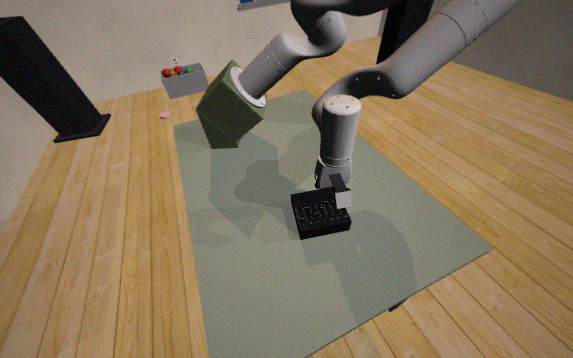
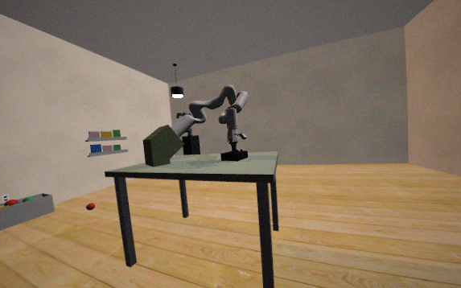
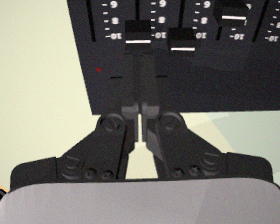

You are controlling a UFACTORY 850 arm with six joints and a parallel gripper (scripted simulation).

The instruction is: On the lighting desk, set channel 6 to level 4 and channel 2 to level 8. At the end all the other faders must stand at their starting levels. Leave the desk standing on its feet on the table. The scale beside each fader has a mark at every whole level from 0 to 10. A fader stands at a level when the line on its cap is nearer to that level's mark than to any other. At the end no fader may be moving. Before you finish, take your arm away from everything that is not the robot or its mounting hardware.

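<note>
Now: hand 20 mm to the left of the channel 5 cap, 20 mm short of it and 20 mm above it. Round my hand: channel 3 cap (70 mm to the right, 50 mm ahead, 20 mm below); fader cap (50 mm ahead, 20 mm to the left, 20 mm below); channel 4 cap (50 mm to the right, 40 mm ahead, 20 mm below).
</note>
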